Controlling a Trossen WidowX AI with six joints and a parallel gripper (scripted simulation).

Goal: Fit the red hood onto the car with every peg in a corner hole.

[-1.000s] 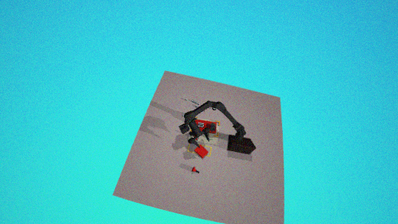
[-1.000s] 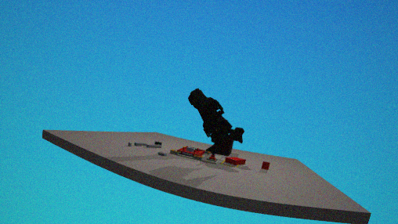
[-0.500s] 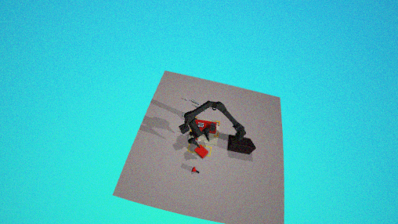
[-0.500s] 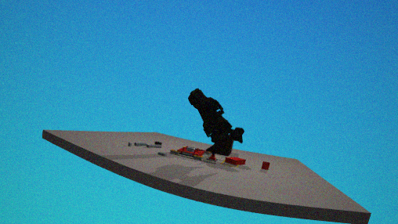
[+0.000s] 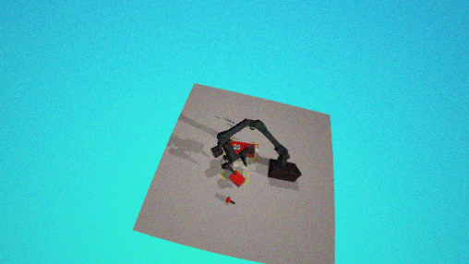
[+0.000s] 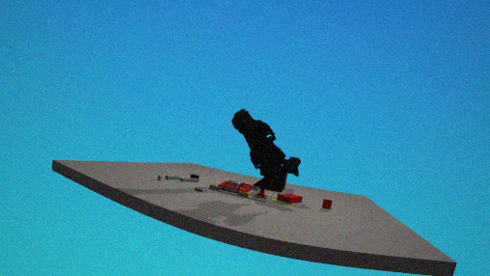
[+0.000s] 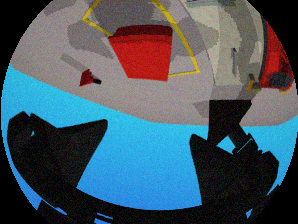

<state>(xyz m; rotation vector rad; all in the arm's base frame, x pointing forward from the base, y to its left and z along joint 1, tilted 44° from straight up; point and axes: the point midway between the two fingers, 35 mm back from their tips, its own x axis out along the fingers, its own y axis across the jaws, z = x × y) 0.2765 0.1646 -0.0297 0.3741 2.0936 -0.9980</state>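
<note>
The red hood lies 100 mm below my gripper tip, 20 mm to the left of it and 10 mm ahead of it. Also, from my gripper tip: white jig (180 mm to the right, 100 mm below, 40 mm ahead).
</note>
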